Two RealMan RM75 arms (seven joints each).
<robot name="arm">
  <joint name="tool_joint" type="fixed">
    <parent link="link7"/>
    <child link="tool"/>
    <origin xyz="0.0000 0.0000 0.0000" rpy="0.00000 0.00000 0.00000"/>
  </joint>
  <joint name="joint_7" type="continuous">
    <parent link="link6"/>
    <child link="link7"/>
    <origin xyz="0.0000 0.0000 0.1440" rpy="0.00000 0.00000 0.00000"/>
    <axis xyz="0 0 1"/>
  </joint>
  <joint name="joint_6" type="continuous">
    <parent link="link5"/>
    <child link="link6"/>
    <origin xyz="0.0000 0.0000 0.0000" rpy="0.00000 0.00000 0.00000"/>
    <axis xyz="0 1 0"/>
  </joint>
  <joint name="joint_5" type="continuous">
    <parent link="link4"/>
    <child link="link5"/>
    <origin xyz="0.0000 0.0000 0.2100" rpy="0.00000 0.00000 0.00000"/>
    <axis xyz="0 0 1"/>
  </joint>
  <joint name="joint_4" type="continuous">
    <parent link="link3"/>
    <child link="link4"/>
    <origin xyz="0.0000 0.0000 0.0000" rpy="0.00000 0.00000 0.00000"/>
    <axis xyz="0 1 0"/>
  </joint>
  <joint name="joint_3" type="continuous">
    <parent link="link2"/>
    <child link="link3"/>
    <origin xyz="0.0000 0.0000 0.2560" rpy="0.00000 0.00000 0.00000"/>
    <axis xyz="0 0 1"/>
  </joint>
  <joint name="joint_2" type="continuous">
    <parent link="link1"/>
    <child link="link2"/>
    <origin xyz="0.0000 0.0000 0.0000" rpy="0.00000 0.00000 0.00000"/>
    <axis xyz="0 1 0"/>
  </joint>
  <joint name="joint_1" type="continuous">
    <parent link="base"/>
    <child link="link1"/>
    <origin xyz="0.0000 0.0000 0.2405" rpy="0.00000 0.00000 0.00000"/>
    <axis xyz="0 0 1"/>
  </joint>
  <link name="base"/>
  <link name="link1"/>
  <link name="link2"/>
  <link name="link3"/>
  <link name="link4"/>
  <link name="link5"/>
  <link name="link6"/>
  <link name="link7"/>
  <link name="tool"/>
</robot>
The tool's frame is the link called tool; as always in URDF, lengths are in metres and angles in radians. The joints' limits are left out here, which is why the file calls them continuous.
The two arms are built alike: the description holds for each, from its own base.
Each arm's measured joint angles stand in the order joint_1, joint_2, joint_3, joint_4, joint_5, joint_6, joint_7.
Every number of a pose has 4 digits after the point.
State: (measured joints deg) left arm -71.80 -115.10 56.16 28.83 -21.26 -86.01 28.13; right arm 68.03 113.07 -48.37 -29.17 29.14 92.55 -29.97
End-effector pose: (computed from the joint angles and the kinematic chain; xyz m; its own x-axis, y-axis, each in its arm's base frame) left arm -0.1199 0.4278 -0.0221 0.5261 0.8033 -0.2793 0.7078 -0.5956 -0.3798; right arm 0.1258 0.4153 -0.0081 0.4656 -0.8622 0.1994 -0.8499 -0.4985 -0.1710
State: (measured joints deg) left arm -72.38 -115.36 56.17 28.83 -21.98 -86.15 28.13; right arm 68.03 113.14 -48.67 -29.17 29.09 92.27 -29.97
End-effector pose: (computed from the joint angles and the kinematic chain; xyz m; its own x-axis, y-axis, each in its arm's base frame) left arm -0.1137 0.4272 -0.0249 0.5357 0.7971 -0.2785 0.7083 -0.6038 -0.3657; right arm 0.1261 0.4155 -0.0088 0.4675 -0.8610 0.2001 -0.8473 -0.5010 -0.1761
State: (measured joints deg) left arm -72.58 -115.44 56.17 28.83 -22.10 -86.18 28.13; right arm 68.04 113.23 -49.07 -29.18 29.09 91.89 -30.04
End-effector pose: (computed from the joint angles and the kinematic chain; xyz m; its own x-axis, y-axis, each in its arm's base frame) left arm -0.1118 0.4271 -0.0256 0.5388 0.7950 -0.2788 0.7074 -0.6066 -0.3628; right arm 0.1262 0.4159 -0.0098 0.4716 -0.8587 0.2005 -0.8434 -0.5056 -0.1817
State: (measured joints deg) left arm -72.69 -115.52 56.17 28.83 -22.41 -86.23 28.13; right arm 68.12 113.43 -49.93 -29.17 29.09 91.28 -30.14
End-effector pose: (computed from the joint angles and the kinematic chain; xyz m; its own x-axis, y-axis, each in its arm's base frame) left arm -0.1102 0.4267 -0.0266 0.5410 0.7938 -0.2779 0.7089 -0.6082 -0.3572; right arm 0.1261 0.4162 -0.0120 0.4793 -0.8534 0.2047 -0.8354 -0.5152 -0.1917
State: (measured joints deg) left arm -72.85 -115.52 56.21 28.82 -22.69 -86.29 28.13; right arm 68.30 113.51 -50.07 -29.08 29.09 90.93 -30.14
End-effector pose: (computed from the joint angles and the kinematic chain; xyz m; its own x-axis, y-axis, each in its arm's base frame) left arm -0.1085 0.4267 -0.0269 0.5435 0.7923 -0.2772 0.7092 -0.6101 -0.3533; right arm 0.1250 0.4169 -0.0129 0.4830 -0.8517 0.2032 -0.8327 -0.5185 -0.1944
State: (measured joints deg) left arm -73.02 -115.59 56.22 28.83 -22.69 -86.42 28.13; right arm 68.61 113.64 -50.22 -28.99 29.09 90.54 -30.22
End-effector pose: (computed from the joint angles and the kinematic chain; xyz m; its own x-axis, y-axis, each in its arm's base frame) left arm -0.1072 0.4264 -0.0274 0.5452 0.7903 -0.2797 0.7078 -0.6127 -0.3515; right arm 0.1229 0.4177 -0.0143 0.4900 -0.8480 0.2021 -0.8280 -0.5252 -0.1965
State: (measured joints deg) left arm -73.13 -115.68 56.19 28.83 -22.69 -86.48 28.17; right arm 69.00 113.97 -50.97 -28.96 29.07 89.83 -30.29
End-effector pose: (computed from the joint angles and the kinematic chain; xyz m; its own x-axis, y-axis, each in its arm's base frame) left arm -0.1062 0.4261 -0.0281 0.5469 0.7885 -0.2813 0.7069 -0.6150 -0.3494; right arm 0.1202 0.4184 -0.0175 0.5019 -0.8402 0.2052 -0.8175 -0.5383 -0.2046
